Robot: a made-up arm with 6 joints.
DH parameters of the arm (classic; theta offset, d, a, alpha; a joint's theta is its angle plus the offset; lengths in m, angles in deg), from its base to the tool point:
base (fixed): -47.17 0 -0.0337 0
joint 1: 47.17 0.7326 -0.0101 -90
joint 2: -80.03 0 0.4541 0
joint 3: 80.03 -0.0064 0.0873 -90
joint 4: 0 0.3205 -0.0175 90
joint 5: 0 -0.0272 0.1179 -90
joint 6: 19.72 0 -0.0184 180
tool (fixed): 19.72 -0.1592 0 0
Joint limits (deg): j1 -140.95..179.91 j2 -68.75..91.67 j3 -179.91..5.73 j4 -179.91..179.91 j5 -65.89..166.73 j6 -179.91..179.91
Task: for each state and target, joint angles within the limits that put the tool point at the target. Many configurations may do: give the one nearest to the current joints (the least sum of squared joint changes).
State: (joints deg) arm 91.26 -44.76 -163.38 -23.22 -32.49 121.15
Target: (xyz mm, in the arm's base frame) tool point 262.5 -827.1 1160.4
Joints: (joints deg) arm 108.25 -68.75 -164.06 -20.17 18.80 134.82
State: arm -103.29 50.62 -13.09 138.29 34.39 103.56
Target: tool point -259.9 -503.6 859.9
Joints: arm -116.47 9.02 -53.23 140.73 43.01 102.11
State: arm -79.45 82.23 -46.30 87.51 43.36 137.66
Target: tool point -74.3 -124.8 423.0
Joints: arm -90.21 62.29 -23.51 88.50 23.19 138.87
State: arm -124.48 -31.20 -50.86 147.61 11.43 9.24
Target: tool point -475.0 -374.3 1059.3
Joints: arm -138.68 4.64 -74.52 147.59 22.99 10.20
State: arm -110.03 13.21 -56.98 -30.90 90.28 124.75
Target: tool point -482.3 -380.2 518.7
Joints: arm -128.58 50.33 -77.71 -39.43 75.06 126.94
